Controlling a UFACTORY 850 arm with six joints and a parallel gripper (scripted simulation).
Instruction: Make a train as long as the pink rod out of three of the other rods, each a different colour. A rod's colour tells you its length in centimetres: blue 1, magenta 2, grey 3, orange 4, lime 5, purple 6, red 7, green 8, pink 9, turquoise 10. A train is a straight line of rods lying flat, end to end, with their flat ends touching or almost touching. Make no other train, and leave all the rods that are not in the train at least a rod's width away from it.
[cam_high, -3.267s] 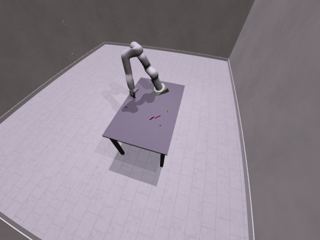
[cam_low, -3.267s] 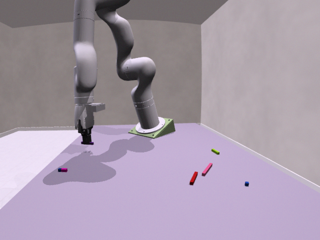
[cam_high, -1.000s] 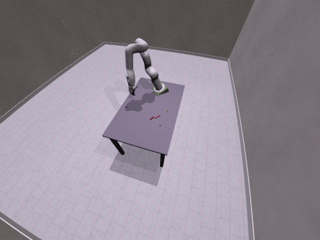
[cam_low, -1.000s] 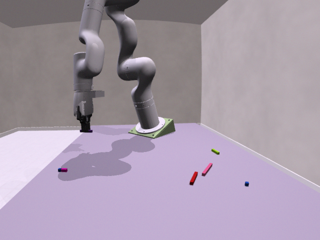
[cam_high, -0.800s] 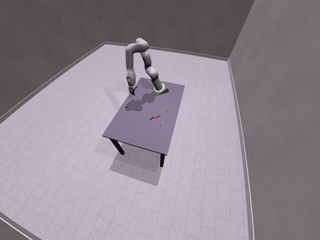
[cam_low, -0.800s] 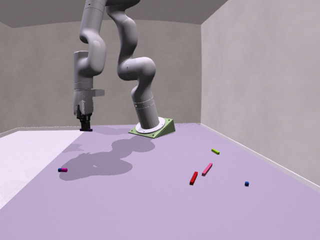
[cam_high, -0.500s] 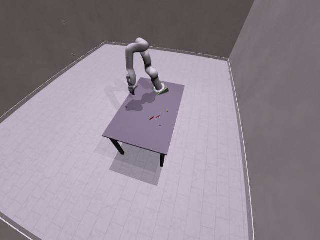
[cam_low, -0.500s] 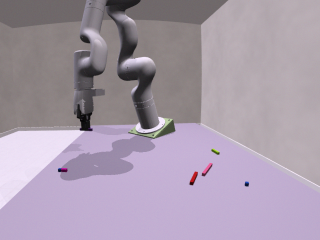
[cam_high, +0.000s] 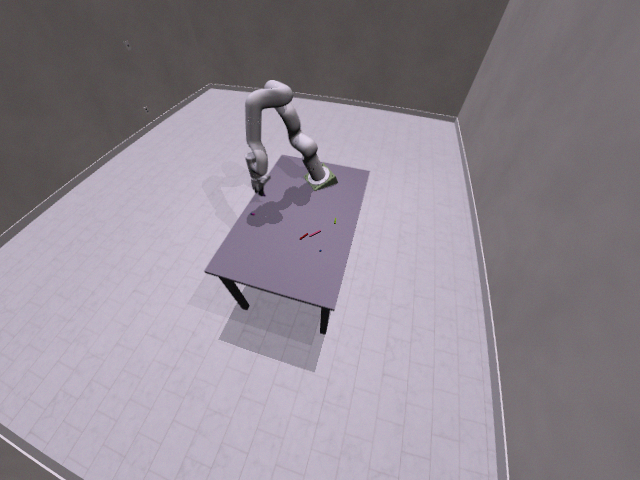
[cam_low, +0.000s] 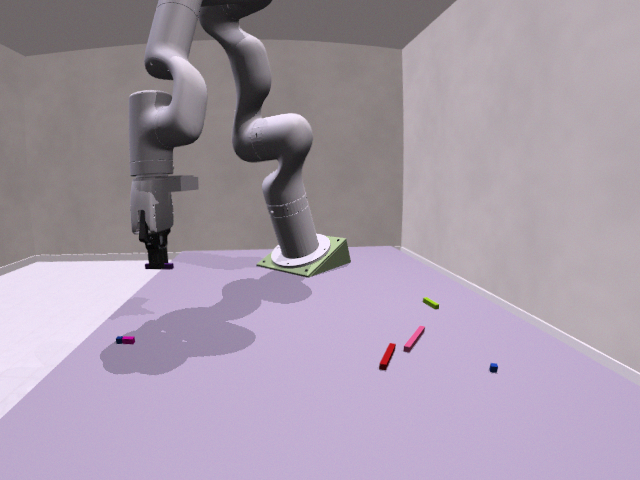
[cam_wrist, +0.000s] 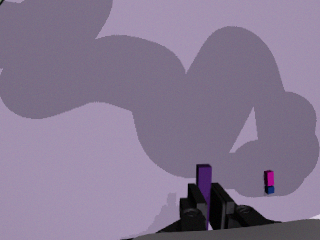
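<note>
Right now the magenta rod is 12 cm below my hand, 11 cm ahead of it and 6 cm to the right of it. Also, from my hand: purple rod (2 cm below); then pink rod (42 cm to the left, 25 cm ahead, 12 cm below); then red rod (34 cm to the left, 28 cm ahead, 12 cm below).
</note>
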